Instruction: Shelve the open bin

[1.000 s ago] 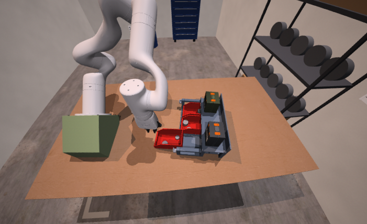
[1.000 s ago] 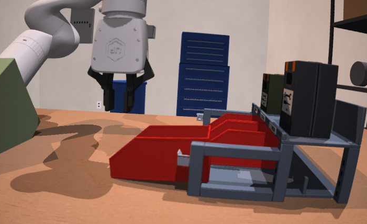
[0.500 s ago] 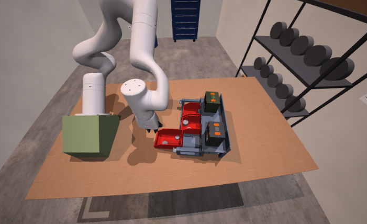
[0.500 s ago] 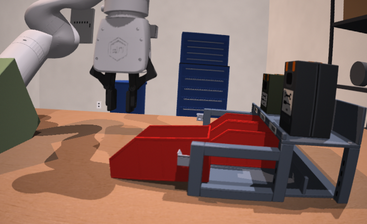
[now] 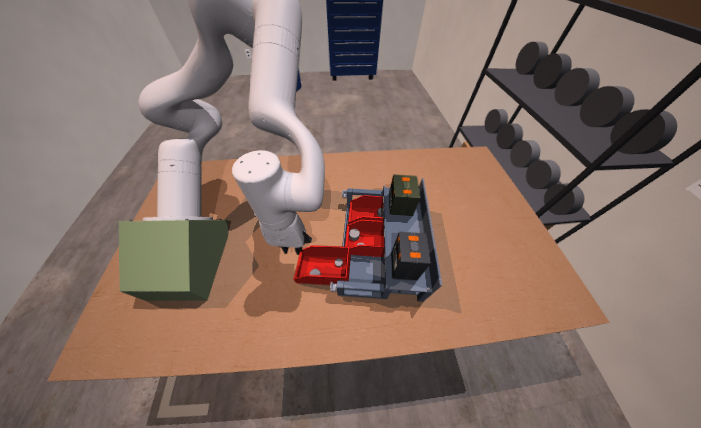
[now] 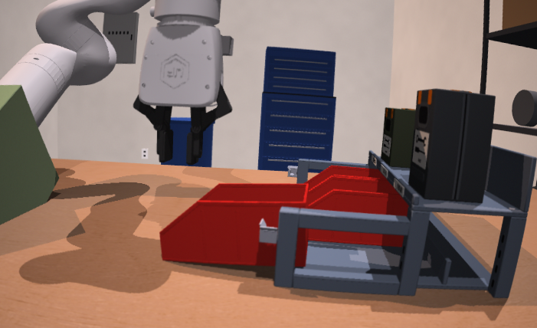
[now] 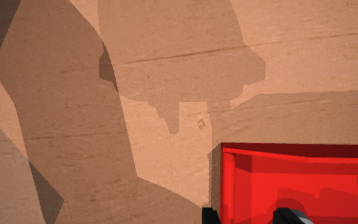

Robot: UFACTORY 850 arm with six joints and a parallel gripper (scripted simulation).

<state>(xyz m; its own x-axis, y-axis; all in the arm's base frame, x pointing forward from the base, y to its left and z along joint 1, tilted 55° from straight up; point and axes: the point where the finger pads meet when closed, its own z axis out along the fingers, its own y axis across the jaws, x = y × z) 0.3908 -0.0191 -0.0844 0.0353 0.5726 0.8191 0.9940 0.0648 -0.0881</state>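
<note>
Now: the grey disc 11 cm below my hand, 6 cm ahead of it and 4 cm to the right of it. From my hand the other things lie so: grey shelf: 27 cm ahead, 9 cm to the left, 6 cm below.
</note>
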